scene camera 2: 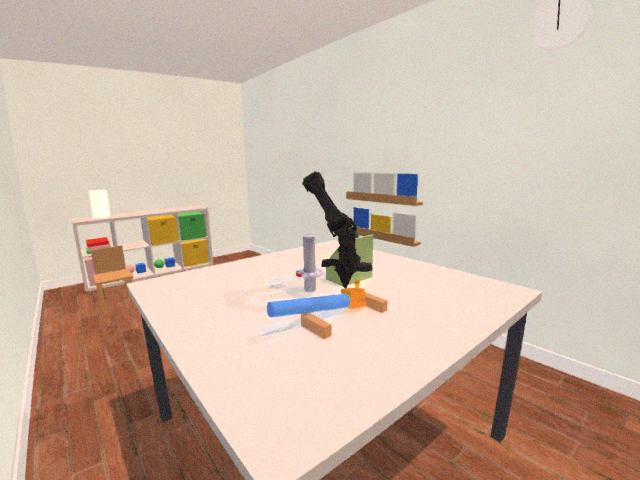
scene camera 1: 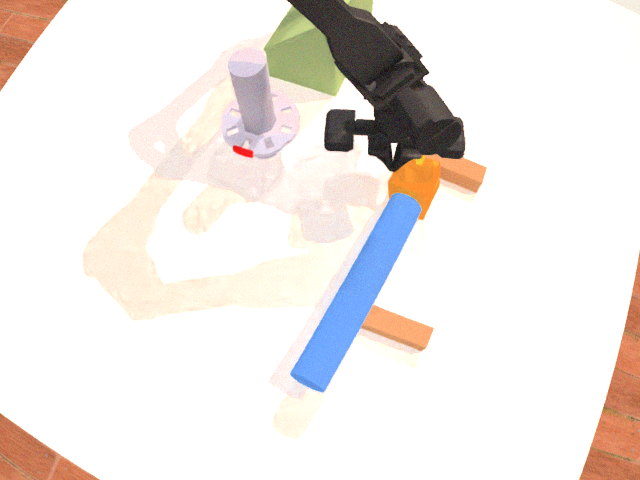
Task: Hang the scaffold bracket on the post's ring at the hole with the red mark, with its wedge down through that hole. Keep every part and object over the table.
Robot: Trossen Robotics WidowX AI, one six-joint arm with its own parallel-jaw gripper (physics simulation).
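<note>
The scaffold bracket is a blue tube [scene camera 1: 359, 289] [scene camera 2: 308, 304] with an orange head [scene camera 1: 412, 181] [scene camera 2: 353, 298] and a small yellow wedge [scene camera 1: 420, 160] [scene camera 2: 357, 284] on the head. It rests across two brown blocks. The grey post [scene camera 1: 253, 98] [scene camera 2: 309, 253] stands upright with its ring [scene camera 1: 288, 122] [scene camera 2: 317, 272] around it. The red mark [scene camera 1: 242, 151] [scene camera 2: 298, 274] is on the ring's rim. My gripper [scene camera 1: 394, 166] [scene camera 2: 345, 285] is shut and empty, its fingertips beside the orange head, close to the wedge. In scene camera 1 the hand partly hides the wedge.
One brown block [scene camera 1: 397, 326] [scene camera 2: 316, 325] is under the tube's middle part, the other [scene camera 1: 462, 173] [scene camera 2: 376, 302] by the head. A green angular block [scene camera 1: 305, 56] [scene camera 2: 364, 258] stands behind the post, near the arm. The white table's [scene camera 2: 361, 372] edges show in both views.
</note>
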